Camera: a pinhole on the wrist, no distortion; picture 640 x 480 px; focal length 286.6 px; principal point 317.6 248.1 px. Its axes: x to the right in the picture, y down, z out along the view. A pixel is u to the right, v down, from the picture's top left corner.
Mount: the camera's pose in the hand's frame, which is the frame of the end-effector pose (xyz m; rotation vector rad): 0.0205 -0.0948 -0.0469 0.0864 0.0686 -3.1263
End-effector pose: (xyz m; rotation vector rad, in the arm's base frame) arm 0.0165 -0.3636 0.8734 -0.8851 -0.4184 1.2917
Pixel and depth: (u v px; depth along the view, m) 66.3 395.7 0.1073
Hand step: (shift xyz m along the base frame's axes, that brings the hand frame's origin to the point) 0.0833 0.1209 0.1340
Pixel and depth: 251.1 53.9 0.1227
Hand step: -0.0360 0.0649 0.0544
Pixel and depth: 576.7 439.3 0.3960
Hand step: -0.0732 -0.2382 0.5558
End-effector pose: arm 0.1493 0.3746 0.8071 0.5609 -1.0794 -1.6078
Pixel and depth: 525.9 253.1 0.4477
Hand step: -0.2640 0.4465 0.0193
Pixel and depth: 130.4 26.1 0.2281
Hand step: -0.1695 -0.0746 0.1830
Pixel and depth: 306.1 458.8 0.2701
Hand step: -0.3324 0.0654 -0.1569
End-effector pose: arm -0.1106 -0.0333 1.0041 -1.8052 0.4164 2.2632
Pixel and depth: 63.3 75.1 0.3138
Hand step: -0.3555 0.0210 -0.2043
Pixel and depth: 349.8 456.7 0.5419
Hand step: -0.2431 0.6472 0.1170
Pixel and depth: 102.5 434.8 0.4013
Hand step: -0.2696 0.4701 -0.2525
